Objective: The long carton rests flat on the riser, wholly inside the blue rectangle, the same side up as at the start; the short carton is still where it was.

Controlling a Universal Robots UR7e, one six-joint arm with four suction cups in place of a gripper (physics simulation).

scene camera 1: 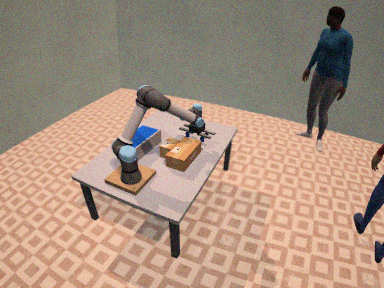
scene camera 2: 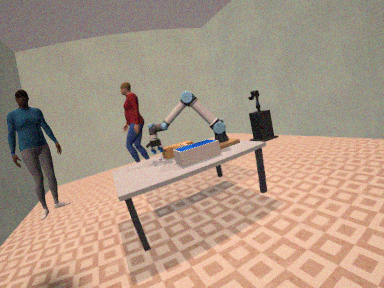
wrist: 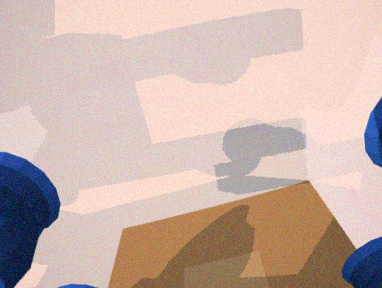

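Where they show: end effector, tool point: [scene camera 1: 196, 136] [scene camera 2: 157, 151] [wrist: 220, 239]; arm's base, origin of the base link: [scene camera 1: 131, 177] [scene camera 2: 221, 141].
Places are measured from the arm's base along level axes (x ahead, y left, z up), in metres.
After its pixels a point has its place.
The long carton [scene camera 1: 184, 154] {y -0.204, x 0.370, z 0.069 m} lies flat on the table, beside the riser and apart from it. The short carton [scene camera 1: 167, 146] {y -0.035, x 0.388, z 0.070 m} is close beside it, on the riser side, and is partly hidden by it. The pale riser [scene camera 1: 151, 142] {y 0.146, x 0.408, z 0.034 m} [scene camera 2: 198, 156] {y 0.346, x 0.392, z 0.007 m} has the blue rectangle [scene camera 1: 146, 132] {y 0.227, x 0.442, z 0.087 m} [scene camera 2: 198, 145] {y 0.291, x 0.353, z 0.085 m} on top, with no carton on it. My gripper [scene camera 1: 195, 134] {y -0.137, x 0.661, z 0.059 m} [scene camera 2: 157, 146] {y -0.137, x 0.661, z 0.059 m} is open, its suction cups holding no carton. It hangs low by the long carton's far end. In the wrist view a brown carton top [wrist: 285, 225] {y -0.180, x 0.606, z 0.005 m}, seemingly the long carton's, shows below the blue cups.
The arm's base stands on a wooden board [scene camera 1: 114, 177] {y 0.099, x -0.070, z 0.001 m} at one end of the table [scene camera 1: 160, 197] {y -0.267, x -0.010, z -0.033 m} [scene camera 2: 145, 181] {y 0.445, x 0.862, z -0.033 m}. A person in a teal top [scene camera 1: 334, 52] [scene camera 2: 29, 125] and one in a red top [scene camera 2: 131, 107] stand away from the table. A black stand [scene camera 2: 262, 125] is behind.
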